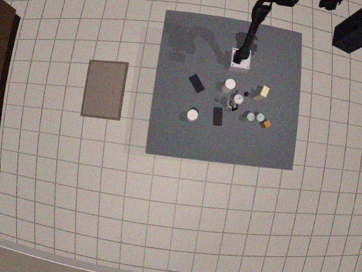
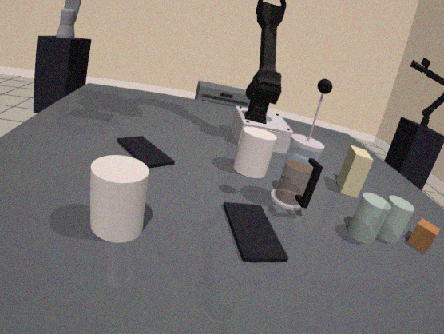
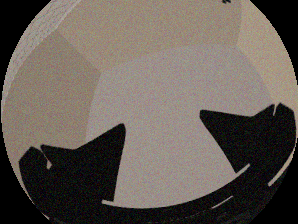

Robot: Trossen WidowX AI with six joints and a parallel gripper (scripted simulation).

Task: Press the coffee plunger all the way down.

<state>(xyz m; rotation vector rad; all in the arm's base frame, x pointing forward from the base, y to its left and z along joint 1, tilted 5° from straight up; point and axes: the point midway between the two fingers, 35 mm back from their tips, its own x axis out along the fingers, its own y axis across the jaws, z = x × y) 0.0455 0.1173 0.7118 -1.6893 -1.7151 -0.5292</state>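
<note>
The coffee press is 680 mm below my gripper tip, 250 mm ahead of it and 50 mm to the right of it. The rest, counted from my gripper tip: yellow block (750 mm below, 140 mm to the left, 90 mm ahead); orange cube (780 mm below, 300 mm ahead, 270 mm to the left).
</note>
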